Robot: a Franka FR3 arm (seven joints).
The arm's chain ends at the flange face. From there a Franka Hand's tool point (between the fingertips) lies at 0.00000 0.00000 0.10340 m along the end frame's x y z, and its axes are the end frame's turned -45 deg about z.
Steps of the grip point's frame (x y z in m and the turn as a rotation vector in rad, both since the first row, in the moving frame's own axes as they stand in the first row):
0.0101 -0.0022 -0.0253 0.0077 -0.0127 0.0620
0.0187 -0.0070 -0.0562 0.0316 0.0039 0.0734
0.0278 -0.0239 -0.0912 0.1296 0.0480 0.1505
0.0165 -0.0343 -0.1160 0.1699 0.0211 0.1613
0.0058 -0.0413 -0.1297 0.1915 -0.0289 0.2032
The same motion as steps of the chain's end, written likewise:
0.0071 -0.0090 -0.0253 -0.0035 -0.0144 0.0620
0.0102 -0.0155 -0.0561 0.0251 -0.0196 0.0734
0.0077 -0.0232 -0.0902 0.1256 -0.0577 0.1505
-0.0029 -0.0212 -0.1145 0.1351 -0.1052 0.1613
-0.0104 -0.0199 -0.1278 0.1150 -0.1558 0.2032

